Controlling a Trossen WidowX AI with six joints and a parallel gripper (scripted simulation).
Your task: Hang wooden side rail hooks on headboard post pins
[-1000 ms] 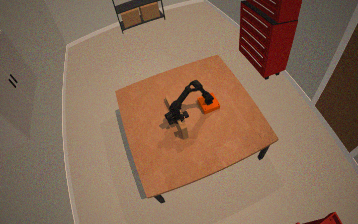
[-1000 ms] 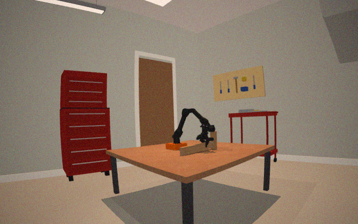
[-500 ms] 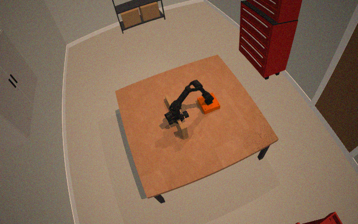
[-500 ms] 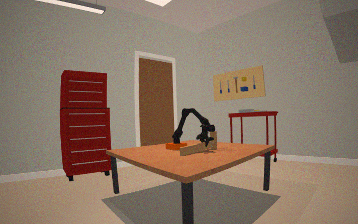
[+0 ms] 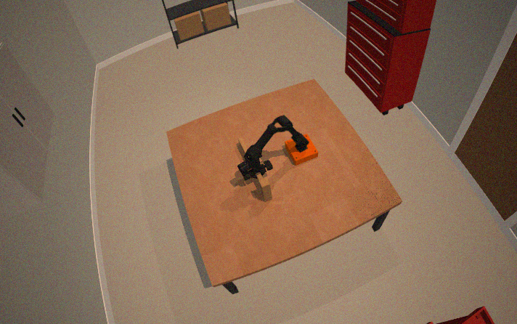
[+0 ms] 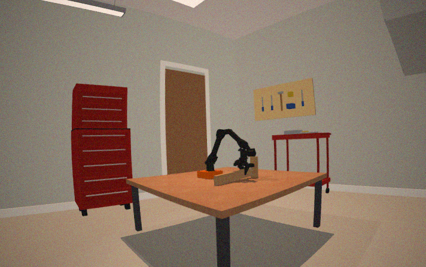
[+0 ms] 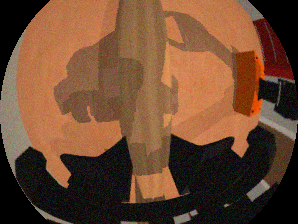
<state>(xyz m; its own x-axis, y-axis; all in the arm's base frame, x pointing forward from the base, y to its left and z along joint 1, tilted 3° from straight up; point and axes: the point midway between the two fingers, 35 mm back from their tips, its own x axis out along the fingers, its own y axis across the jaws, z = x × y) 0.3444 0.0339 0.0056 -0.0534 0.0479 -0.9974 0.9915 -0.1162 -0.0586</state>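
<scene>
My gripper tip is 2 cm short of the headboard post, 13 cm to the right of it and 5 cm below it.
</scene>
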